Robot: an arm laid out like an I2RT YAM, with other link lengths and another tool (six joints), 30 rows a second.
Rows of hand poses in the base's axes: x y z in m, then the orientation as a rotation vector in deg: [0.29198 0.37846 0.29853 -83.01 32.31 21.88]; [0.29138 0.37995 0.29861 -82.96 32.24 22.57]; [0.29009 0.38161 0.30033 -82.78 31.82 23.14]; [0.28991 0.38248 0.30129 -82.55 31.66 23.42]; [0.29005 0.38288 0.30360 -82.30 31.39 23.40]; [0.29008 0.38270 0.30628 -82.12 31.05 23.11]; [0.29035 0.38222 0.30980 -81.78 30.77 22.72]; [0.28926 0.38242 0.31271 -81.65 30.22 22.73]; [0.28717 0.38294 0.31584 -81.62 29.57 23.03]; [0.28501 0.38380 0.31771 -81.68 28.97 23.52]
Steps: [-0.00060 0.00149 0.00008 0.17 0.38 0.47]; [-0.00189 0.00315 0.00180 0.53 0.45 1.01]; [-0.00207 0.00402 0.00276 0.83 0.53 1.21]; [-0.00193 0.00442 0.00507 1.13 0.34 1.27]; [-0.00190 0.00424 0.00775 1.35 -0.06 1.22]; [-0.00163 0.00376 0.01127 1.69 -0.47 1.02]; [-0.00272 0.00396 0.01418 1.96 -0.83 1.29]; [-0.00481 0.00448 0.01731 2.20 -1.08 1.84]; [-0.00697 0.00534 0.01918 2.37 -1.18 2.51]
